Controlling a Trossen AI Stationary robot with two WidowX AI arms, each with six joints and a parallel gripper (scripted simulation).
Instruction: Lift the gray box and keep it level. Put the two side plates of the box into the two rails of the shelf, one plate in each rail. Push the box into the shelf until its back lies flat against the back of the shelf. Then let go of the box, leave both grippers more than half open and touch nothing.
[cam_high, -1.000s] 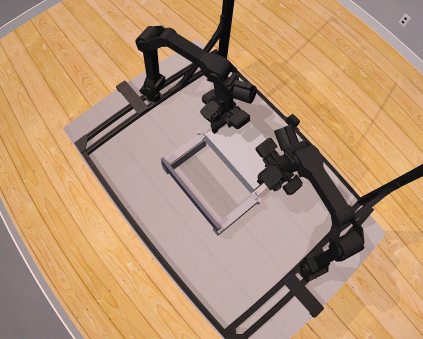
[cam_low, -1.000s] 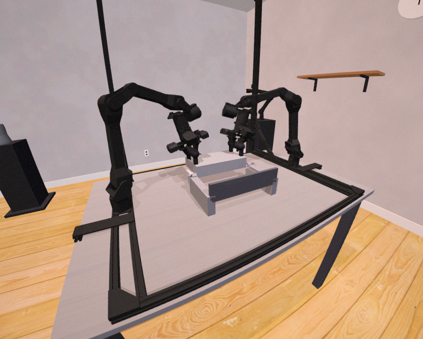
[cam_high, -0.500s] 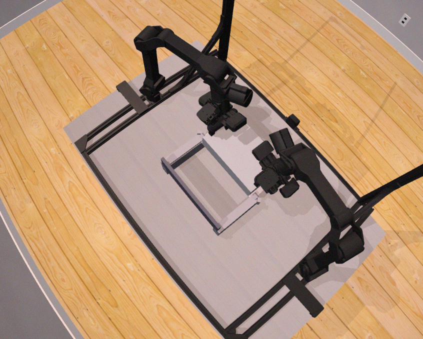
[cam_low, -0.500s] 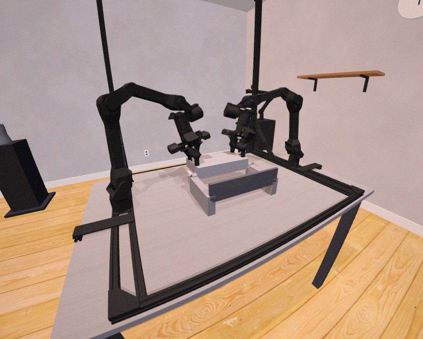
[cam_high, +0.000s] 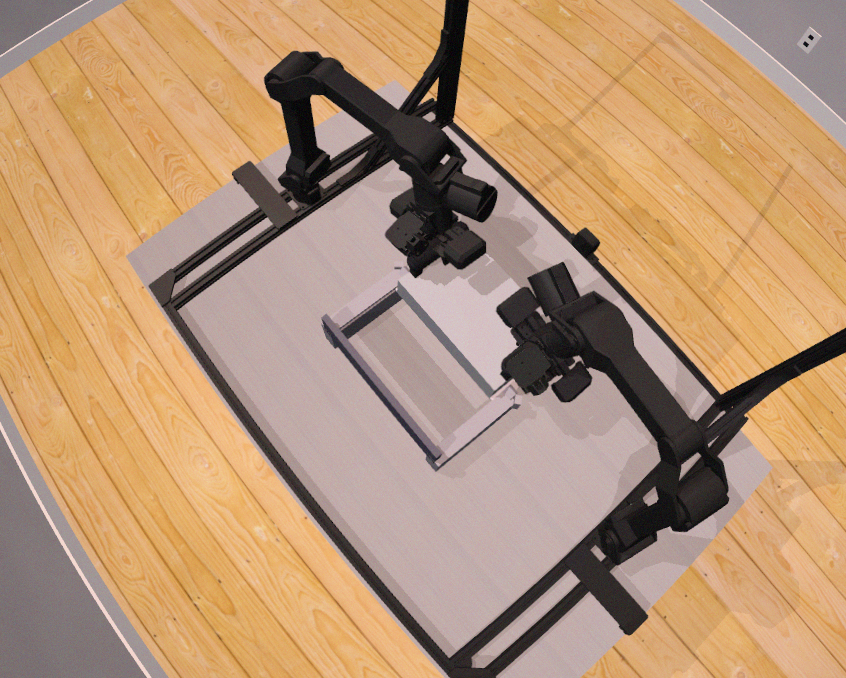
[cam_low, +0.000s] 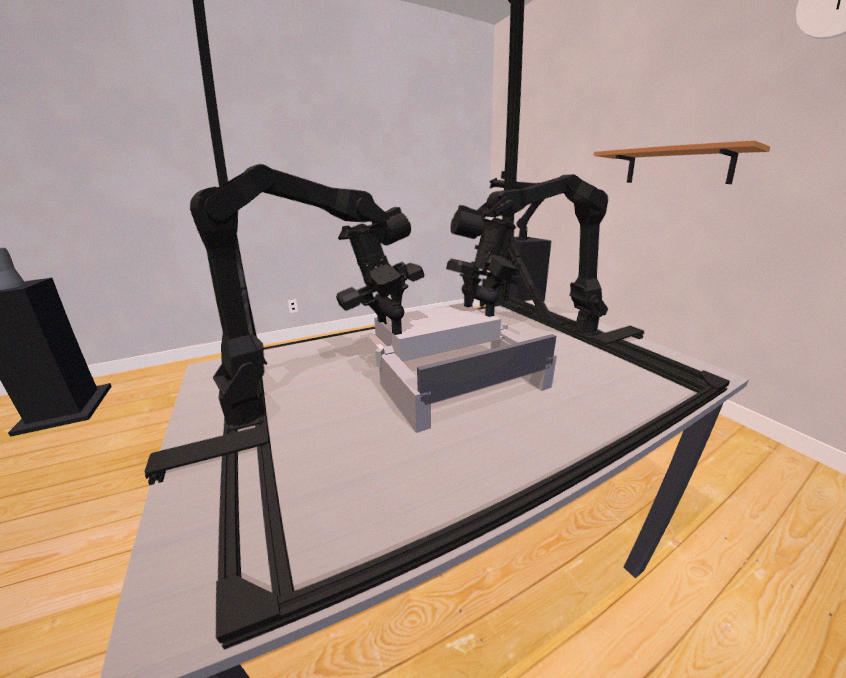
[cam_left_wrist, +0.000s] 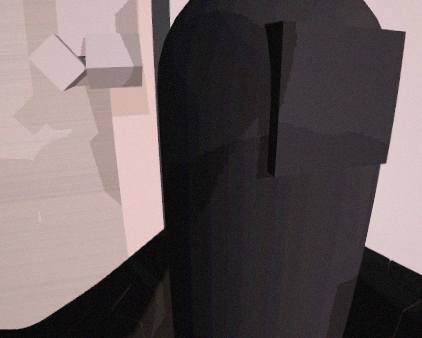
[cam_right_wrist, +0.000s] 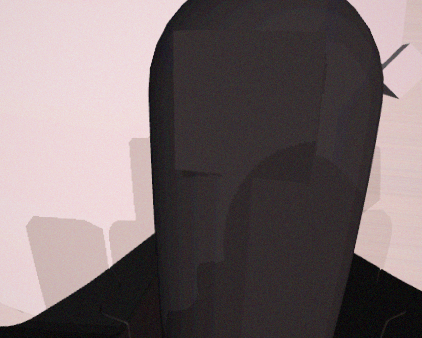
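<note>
Right now the gray box is 120 mm to the right of my left hand and 50 mm below it. Also, from my left hand: dark back wall of shelf 220 mm ahead, 120 mm to the right, 70 mm below.
Right now the gray box is 120 mm to the left of my right hand and 50 mm below it. Also, from my right hand: dark back wall of shelf: 230 mm ahead, 120 mm to the left, 70 mm below.
</note>
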